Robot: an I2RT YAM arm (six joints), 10 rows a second.
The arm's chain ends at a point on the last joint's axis. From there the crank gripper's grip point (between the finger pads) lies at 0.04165 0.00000 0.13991 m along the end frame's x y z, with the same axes.
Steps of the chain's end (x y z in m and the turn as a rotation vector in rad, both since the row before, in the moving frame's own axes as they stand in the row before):
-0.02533, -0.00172, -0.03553, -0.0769, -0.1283, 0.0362
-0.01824, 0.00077, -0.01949, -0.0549, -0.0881, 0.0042
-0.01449, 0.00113, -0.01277, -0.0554, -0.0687, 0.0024
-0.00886, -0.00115, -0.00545, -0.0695, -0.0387, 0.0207
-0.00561, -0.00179, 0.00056, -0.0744, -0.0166, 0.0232
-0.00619, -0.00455, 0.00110, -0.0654, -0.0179, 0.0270
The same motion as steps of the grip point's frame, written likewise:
-0.04377, 0.01038, -0.03183, -0.0769, -0.1283, 0.0362
-0.03072, 0.00869, -0.01659, -0.0549, -0.0881, 0.0042
-0.02420, 0.00904, -0.01046, -0.0554, -0.0687, 0.0024
-0.01441, 0.00942, -0.00431, -0.0695, -0.0387, 0.0207
-0.00807, 0.00957, 0.00081, -0.0744, -0.0166, 0.0232
-0.00884, 0.00571, 0.00149, -0.0654, -0.0179, 0.0270

